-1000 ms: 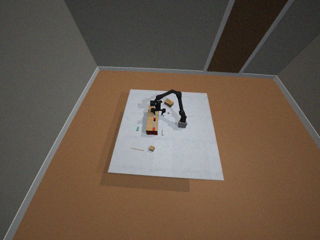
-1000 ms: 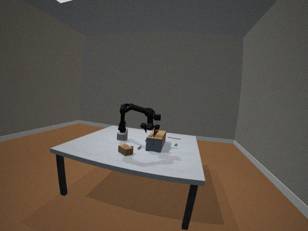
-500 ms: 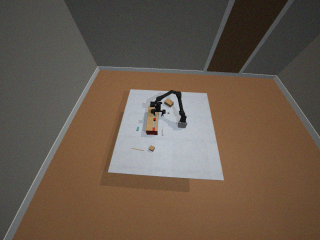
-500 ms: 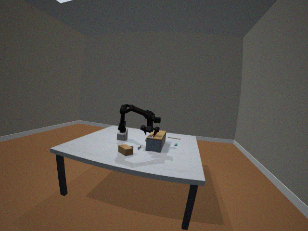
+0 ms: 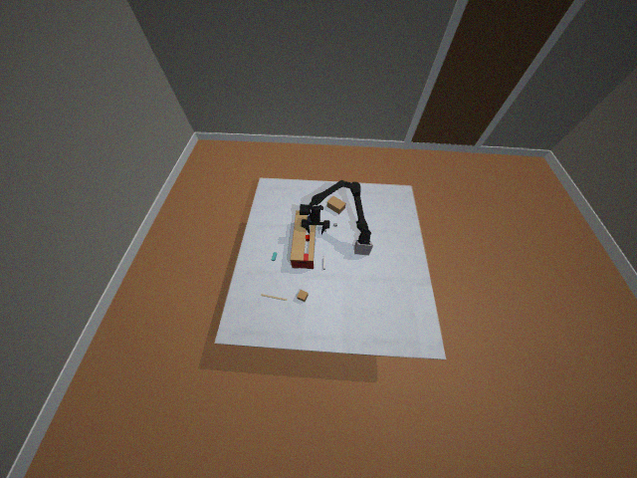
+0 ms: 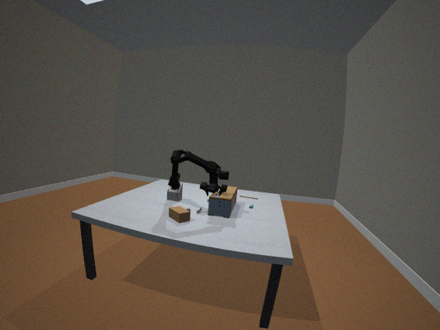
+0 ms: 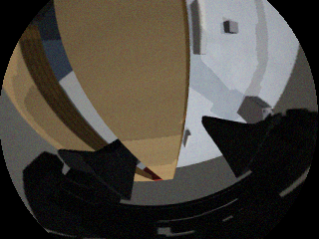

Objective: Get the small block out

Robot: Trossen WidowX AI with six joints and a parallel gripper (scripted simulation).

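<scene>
Now: the long box 40 mm ahead of my gripper tip, 30 mm to the left of it and 20 mm below it. The rest, counted from my gripper tip: grey bit 150 mm behind, 120 mm to the right, 80 mm below; red block 50 mm ahead, 30 mm to the left; teal piece 290 mm ahead, 120 mm to the left, 80 mm below.
</scene>
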